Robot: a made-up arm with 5 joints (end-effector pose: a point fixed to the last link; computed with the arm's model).
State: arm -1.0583 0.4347 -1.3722 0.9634 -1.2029
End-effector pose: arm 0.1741 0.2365 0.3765 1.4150 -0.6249 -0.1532
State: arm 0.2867 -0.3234 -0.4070 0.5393 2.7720
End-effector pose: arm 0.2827 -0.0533 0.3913 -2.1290 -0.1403 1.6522
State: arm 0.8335 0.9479 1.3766 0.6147 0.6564
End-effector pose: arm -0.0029 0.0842 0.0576 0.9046 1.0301 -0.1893
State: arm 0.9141 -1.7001 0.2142 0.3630 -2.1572
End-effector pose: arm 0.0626 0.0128 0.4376 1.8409 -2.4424 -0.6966
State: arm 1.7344 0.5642 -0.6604 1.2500 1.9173
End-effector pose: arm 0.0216 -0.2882 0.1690 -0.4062 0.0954 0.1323
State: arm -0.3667 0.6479 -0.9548 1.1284 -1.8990
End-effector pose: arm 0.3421 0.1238 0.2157 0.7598 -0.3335 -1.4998
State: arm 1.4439 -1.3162 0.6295 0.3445 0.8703
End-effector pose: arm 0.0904 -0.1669 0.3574 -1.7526 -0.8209 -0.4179
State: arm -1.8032 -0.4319 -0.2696 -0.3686 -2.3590
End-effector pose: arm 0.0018 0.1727 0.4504 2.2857 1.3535 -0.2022
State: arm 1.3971 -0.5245 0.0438 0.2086 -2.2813
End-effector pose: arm 0.1104 -0.2346 0.3618 -1.0152 2.0163 1.6409
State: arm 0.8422 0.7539 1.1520 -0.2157 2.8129
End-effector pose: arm 0.0876 -0.0159 -0.0363 0.1362 -0.0322 1.9194
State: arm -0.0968 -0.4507 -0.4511 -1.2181 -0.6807
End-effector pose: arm 0.1150 0.0188 0.4705 -1.0479 2.3908 -0.2287
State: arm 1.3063 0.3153 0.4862 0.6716 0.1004
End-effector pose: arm 0.1210 -0.1902 0.0334 -0.0656 -0.0812 -1.2535
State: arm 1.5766 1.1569 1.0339 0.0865 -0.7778
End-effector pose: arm 0.0693 0.0483 -0.0242 0.3301 0.8384 -2.2790
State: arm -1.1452 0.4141 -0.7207 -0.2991 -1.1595
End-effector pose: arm 0.1726 0.2888 0.3497 2.0099 -0.8358 -0.0359
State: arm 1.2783 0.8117 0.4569 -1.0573 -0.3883
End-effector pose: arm 0.1388 -0.2298 0.0352 -0.6184 -1.3824 -1.4171
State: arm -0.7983 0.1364 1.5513 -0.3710 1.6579
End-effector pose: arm 0.0927 0.0563 -0.0100 -0.1291 -0.3007 2.3914
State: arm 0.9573 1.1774 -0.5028 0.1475 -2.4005
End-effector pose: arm 0.2427 -0.2425 0.0185 -0.7240 0.7835 2.6915
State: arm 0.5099 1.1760 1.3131 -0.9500 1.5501
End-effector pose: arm 0.0426 0.0224 -0.0143 -0.0279 -0.0177 0.9914
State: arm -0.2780 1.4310 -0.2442 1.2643 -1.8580
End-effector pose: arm 0.1528 0.0411 -0.0472 -0.8694 0.4509 -1.5123
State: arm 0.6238 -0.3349 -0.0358 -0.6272 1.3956
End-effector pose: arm 0.2459 -0.1207 0.4012 -2.1609 -1.4326 0.2701
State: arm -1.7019 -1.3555 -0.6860 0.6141 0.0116
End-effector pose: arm 0.0583 -0.1169 0.4506 2.3232 -1.9620 0.1615
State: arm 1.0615 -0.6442 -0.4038 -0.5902 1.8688
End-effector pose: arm 0.1000 -0.0521 0.4924 3.0528 0.3991 0.0384
